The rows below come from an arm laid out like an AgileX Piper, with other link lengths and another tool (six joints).
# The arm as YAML. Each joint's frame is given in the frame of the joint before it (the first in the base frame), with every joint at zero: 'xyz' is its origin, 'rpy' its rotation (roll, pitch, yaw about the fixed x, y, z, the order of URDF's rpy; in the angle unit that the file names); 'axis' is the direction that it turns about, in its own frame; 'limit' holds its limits. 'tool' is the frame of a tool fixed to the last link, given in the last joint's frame.
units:
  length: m
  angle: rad
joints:
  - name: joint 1
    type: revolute
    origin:
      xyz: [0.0, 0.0, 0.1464]
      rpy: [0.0, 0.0, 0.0]
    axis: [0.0, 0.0, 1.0]
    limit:
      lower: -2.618
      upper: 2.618
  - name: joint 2
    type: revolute
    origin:
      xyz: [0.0, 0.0, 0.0]
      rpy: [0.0, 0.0, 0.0]
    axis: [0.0, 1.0, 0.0]
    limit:
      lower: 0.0
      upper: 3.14
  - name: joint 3
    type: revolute
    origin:
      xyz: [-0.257, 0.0, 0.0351]
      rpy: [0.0, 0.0, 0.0]
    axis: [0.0, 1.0, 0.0]
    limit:
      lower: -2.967
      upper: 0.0
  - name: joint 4
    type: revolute
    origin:
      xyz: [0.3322, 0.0, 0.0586]
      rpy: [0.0, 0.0, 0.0]
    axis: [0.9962, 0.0, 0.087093]
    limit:
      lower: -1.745
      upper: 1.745
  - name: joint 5
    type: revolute
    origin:
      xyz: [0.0, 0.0, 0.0]
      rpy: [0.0, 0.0, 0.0]
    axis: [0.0, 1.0, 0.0]
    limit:
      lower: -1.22
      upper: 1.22
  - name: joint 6
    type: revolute
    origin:
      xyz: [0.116, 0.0, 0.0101]
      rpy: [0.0, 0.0, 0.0]
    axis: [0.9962, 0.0, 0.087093]
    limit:
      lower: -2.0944
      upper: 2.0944
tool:
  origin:
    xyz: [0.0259, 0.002, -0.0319]
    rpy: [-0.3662, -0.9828, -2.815]
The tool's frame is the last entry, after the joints.
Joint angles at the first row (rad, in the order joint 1, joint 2, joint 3, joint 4, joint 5, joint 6):
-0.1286 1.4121 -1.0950 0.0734 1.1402 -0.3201
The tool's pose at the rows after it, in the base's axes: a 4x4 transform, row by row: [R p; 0 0 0 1], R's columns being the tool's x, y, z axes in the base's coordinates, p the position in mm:
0.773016 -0.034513 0.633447 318.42; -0.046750 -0.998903 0.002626 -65.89; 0.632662 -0.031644 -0.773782 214.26; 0 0 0 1
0.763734 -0.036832 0.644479 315.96; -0.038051 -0.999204 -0.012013 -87.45; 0.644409 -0.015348 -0.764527 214.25; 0 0 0 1
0.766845 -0.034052 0.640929 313.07; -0.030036 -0.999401 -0.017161 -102.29; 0.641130 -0.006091 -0.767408 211.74; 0 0 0 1
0.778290 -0.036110 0.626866 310.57; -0.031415 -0.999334 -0.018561 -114.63; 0.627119 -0.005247 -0.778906 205.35; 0 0 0 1
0.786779 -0.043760 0.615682 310.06; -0.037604 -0.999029 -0.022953 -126.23; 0.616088 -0.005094 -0.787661 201.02; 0 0 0 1
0.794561 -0.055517 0.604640 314.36; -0.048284 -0.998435 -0.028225 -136.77; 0.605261 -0.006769 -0.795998 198.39; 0 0 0 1
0.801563 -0.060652 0.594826 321.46; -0.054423 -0.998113 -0.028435 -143.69; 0.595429 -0.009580 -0.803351 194.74; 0 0 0 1
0.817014 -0.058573 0.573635 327.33; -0.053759 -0.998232 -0.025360 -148.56; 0.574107 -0.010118 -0.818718 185.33; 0 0 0 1
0.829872 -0.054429 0.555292 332.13; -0.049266 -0.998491 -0.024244 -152.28; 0.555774 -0.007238 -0.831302 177.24; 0 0 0 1
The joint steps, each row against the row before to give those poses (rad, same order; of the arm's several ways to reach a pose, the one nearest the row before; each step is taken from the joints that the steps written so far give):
-0.0731 0.0000 0.0000 0.0000 -0.0080 -0.0686
-0.0600 0.0000 0.0000 0.0000 -0.0139 -0.0599
-0.0415 0.0078 0.0000 0.0000 -0.0028 -0.0456
-0.0351 0.0194 0.0000 0.0012 0.0000 -0.0343
-0.0311 0.0242 -0.0112 0.0000 0.0020 -0.0238
-0.0227 0.0398 -0.0332 -0.0012 0.0075 -0.0105
-0.0098 0.0448 -0.0367 -0.0009 0.0046 -0.0042
-0.0027 0.0489 -0.0247 -0.0083 0.0010 -0.0025
0.0000 0.0401 -0.0201 -0.0107 0.0000 -0.0010

